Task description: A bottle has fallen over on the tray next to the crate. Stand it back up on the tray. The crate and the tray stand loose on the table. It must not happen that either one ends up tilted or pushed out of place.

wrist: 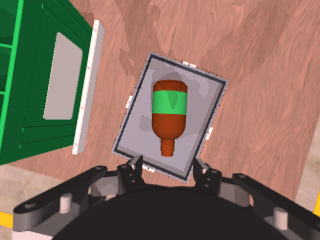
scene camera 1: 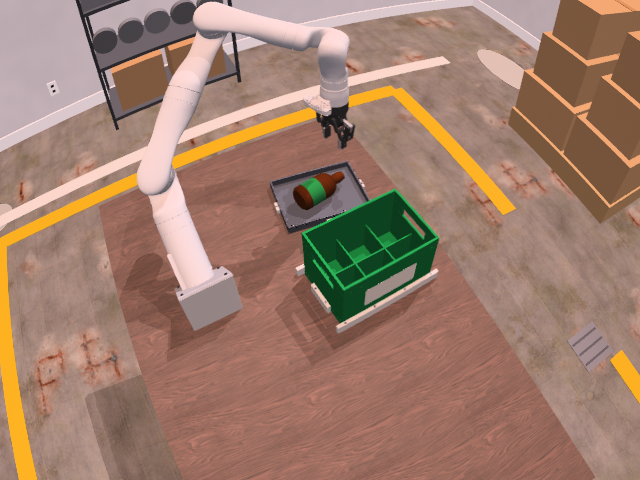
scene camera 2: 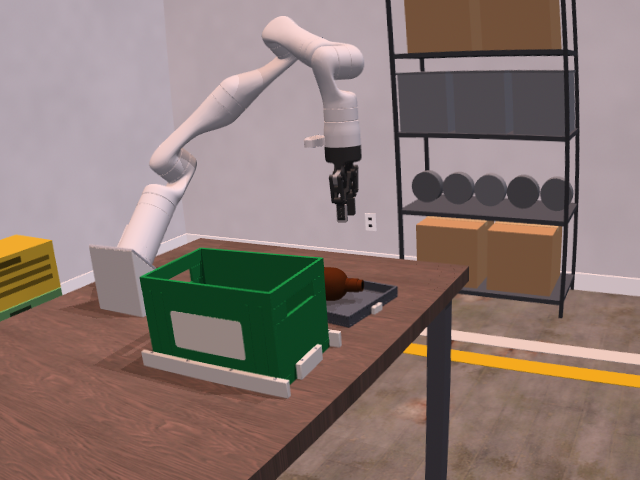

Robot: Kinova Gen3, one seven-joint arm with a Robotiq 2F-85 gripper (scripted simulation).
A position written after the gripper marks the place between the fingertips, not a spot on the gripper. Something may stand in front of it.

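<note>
Gripper visible in scene camera 2 (scene camera 2: 346, 218), in scene camera 1 (scene camera 1: 334, 142) and in the wrist view (wrist: 167, 165). A brown bottle (scene camera 2: 337, 284) is present. A green crate (scene camera 2: 247, 328) appears also in scene camera 1 (scene camera 1: 341, 245) and in the wrist view (wrist: 51, 51). A dark grey tray (scene camera 1: 349, 193) appears also in scene camera 2 (scene camera 2: 359, 304) and in the wrist view (wrist: 205, 91).
</note>
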